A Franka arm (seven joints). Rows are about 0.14 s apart.
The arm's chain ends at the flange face. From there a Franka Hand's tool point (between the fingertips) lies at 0.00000 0.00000 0.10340 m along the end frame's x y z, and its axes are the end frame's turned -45 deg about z.
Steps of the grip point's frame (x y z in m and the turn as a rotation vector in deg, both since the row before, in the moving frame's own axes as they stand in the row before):
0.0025, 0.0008, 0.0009, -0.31, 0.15, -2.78
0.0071, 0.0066, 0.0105, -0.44, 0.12, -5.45
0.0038, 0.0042, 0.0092, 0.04, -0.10, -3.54
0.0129, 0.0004, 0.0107, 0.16, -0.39, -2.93
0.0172, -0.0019, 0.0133, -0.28, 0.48, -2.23
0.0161, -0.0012, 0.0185, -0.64, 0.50, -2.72
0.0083, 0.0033, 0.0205, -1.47, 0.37, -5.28
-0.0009, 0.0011, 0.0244, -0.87, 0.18, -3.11
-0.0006, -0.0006, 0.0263, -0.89, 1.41, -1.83
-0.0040, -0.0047, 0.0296, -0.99, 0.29, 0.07
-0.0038, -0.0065, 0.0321, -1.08, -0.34, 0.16
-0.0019, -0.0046, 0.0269, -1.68, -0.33, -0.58
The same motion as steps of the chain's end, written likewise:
0.0017, -0.0014, 0.0009, -0.11, 0.33, -2.78
0.0090, -0.0007, 0.0105, -0.23, 0.40, -5.45
0.0058, 0.0002, 0.0092, -0.04, -0.10, -3.54
0.0101, -0.0092, 0.0107, -0.16, -0.39, -2.93
0.0099, -0.0132, 0.0133, 0.14, 0.54, -2.23
0.0091, -0.0124, 0.0185, -0.10, 0.81, -2.72
0.0058, -0.0048, 0.0205, -0.78, 1.30, -5.28
-0.0012, 0.0006, 0.0244, -0.49, 0.74, -3.11
-0.0038, 0.0007, 0.0263, 0.37, 1.63, -1.83
-0.0078, -0.0014, 0.0296, -0.49, 0.91, 0.07
-0.0082, -0.0037, 0.0321, -1.00, 0.52, 0.16
-0.0063, -0.0045, 0.0269, -1.42, 0.95, -0.58

